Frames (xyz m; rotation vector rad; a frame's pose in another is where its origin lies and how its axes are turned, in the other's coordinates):
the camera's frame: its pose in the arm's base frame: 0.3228 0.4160 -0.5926 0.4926 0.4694 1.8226
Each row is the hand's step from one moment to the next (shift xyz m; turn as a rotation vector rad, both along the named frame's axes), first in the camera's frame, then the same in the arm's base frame.
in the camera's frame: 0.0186 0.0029 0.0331 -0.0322 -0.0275 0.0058
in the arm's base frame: 0.0107 0.0194 0.0310 0.0338 -0.0225 -0.0133
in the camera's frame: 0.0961 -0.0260 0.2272 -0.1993 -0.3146 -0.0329
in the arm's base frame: 0.1184 0.1159 0.1846 0.2855 -0.1027 -0.2185
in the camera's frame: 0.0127 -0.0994 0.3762 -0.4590 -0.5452 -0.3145
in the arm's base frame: 0.2812 0.0681 0.2605 0.3851 -0.3053 -0.6044
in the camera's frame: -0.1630 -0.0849 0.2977 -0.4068 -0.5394 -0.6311
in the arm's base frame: 0.2756 -0.1096 0.1855 0.1923 -0.2803 -0.8598
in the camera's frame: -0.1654 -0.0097 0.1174 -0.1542 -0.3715 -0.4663
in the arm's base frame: 0.1181 -0.1466 0.0760 0.0800 -0.0750 -0.6060
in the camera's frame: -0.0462 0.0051 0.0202 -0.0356 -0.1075 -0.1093
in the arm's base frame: 0.0199 -0.0441 0.0150 0.0347 -0.0112 -0.1531
